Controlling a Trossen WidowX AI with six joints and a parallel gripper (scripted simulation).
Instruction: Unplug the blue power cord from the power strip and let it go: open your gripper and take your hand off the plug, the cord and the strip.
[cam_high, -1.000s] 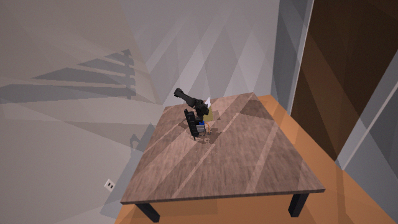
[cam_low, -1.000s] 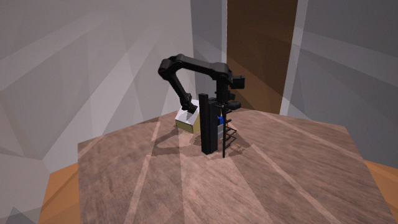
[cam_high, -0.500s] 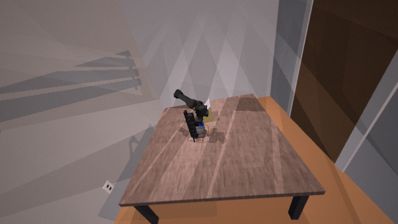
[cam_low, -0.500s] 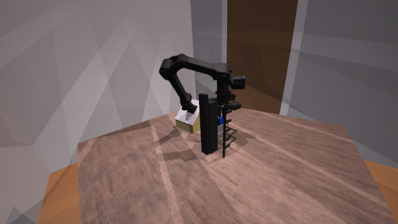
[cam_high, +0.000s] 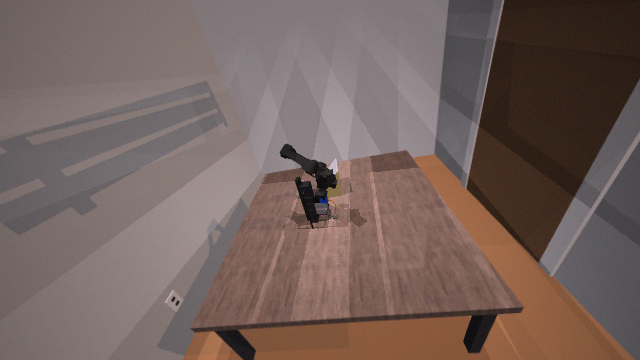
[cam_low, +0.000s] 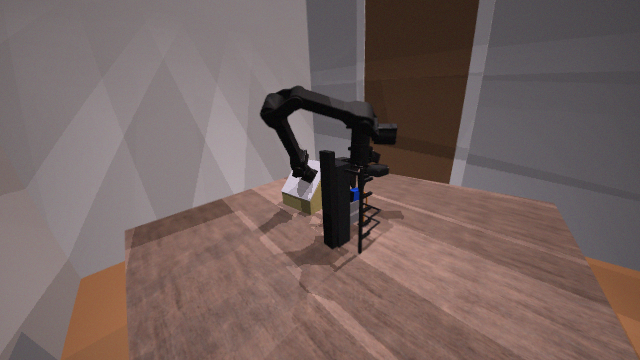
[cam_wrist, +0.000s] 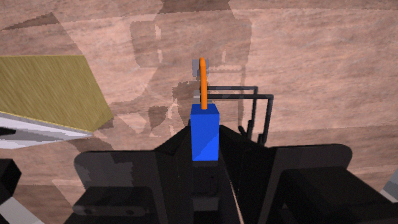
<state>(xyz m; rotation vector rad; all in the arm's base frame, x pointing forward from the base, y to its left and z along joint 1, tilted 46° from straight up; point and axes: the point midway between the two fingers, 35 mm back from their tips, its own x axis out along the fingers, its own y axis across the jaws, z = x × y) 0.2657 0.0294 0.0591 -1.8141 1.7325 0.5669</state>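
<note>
Now: the blue plug 2 cm to the right of my gripper tip.
</note>
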